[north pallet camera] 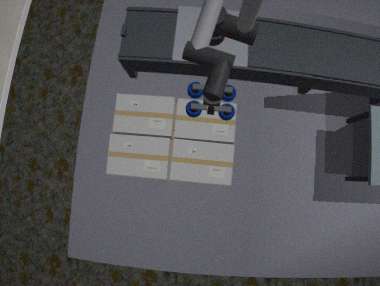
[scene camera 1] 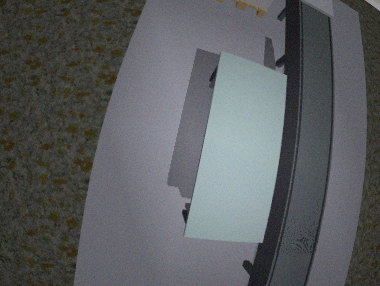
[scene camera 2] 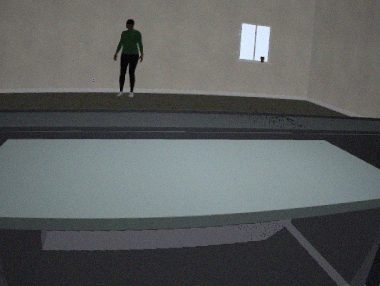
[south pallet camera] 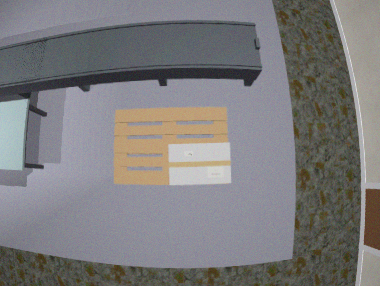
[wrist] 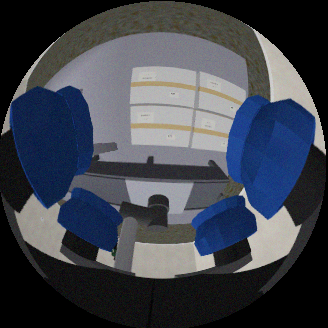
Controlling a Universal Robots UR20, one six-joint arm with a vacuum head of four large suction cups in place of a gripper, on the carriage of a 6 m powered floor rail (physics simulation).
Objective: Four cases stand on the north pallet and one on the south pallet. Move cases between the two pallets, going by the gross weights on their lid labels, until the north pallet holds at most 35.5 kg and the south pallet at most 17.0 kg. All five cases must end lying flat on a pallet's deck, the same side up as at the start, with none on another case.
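Seen in the pictures: hand at its tool point: [wrist: 157,192]; arm's base at its link origin: [wrist: 158,200].
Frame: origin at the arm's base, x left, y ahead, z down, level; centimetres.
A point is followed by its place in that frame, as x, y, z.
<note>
Four white cases with tan tape lie flat in two rows on the north pallet: upper left [north pallet camera: 132,124] {-67.9, 90.4, 17.6}, upper right [north pallet camera: 195,131] {-7.6, 91.7, 18.5} [wrist: 150,135] {10.0, 70.1, 18.4}, lower left [north pallet camera: 130,167] {-64.4, 131.2, 14.3} and lower right [north pallet camera: 190,173] {-8.8, 131.3, 16.9} [wrist: 150,95] {11.0, 107.8, 16.9} in the north pallet camera. Their lid labels are too small to read. My gripper [north pallet camera: 211,101] {0.0, 85.0, -64.0} [wrist: 160,185] {0.0, 85.0, -64.0} is open, its four blue cups bearing no case. In the north pallet camera it hangs over the upper right case and hides part of it. In the south pallet camera a white case [south pallet camera: 187,175] {526.4, 130.7, 17.4} lies flat at the lower right of the wooden south pallet [south pallet camera: 140,114] {477.2, 66.5, 42.6}.
The dark floor rail [scene camera 1: 315,125] [north pallet camera: 320,55] [south pallet camera: 150,47] runs past both pallets, with my pale carriage plate [north pallet camera: 184,35] {-26.0, 3.4, 0.0} beside the north one. A pale green table [scene camera 1: 240,150] {262.0, 94.4, 4.0} [scene camera 2: 190,175] {251.6, 98.9, 4.0} [south pallet camera: 12,135] {328.7, 91.3, 4.0} stands between the pallets. A person in green [scene camera 2: 131,42] stands beyond the rail.
</note>
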